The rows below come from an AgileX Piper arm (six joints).
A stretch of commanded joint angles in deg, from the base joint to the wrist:
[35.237, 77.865, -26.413, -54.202, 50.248, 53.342]
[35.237, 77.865, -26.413, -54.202, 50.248, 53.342]
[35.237, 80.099, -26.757, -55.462, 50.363, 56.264]
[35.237, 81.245, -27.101, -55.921, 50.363, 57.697]
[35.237, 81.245, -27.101, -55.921, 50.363, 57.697]
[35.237, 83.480, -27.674, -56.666, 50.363, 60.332]
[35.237, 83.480, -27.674, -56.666, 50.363, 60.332]
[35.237, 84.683, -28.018, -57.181, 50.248, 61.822]
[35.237, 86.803, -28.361, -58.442, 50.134, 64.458]
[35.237, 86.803, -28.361, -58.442, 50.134, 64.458]
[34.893, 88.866, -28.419, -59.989, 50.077, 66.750]
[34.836, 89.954, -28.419, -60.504, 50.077, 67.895]
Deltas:
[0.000, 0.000, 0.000, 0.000, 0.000, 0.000]
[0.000, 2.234, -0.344, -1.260, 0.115, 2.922]
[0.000, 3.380, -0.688, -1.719, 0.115, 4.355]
[0.000, 3.380, -0.688, -1.719, 0.115, 4.355]
[0.000, 5.615, -1.261, -2.464, 0.115, 6.990]
[0.000, 5.615, -1.261, -2.464, 0.115, 6.990]
[0.000, 6.818, -1.605, -2.979, 0.000, 8.480]
[0.000, 8.938, -1.948, -4.240, -0.114, 11.116]
[0.000, 8.938, -1.948, -4.240, -0.114, 11.116]
[-0.344, 11.001, -2.006, -5.787, -0.171, 13.408]
[-0.401, 12.089, -2.006, -6.302, -0.171, 14.553]

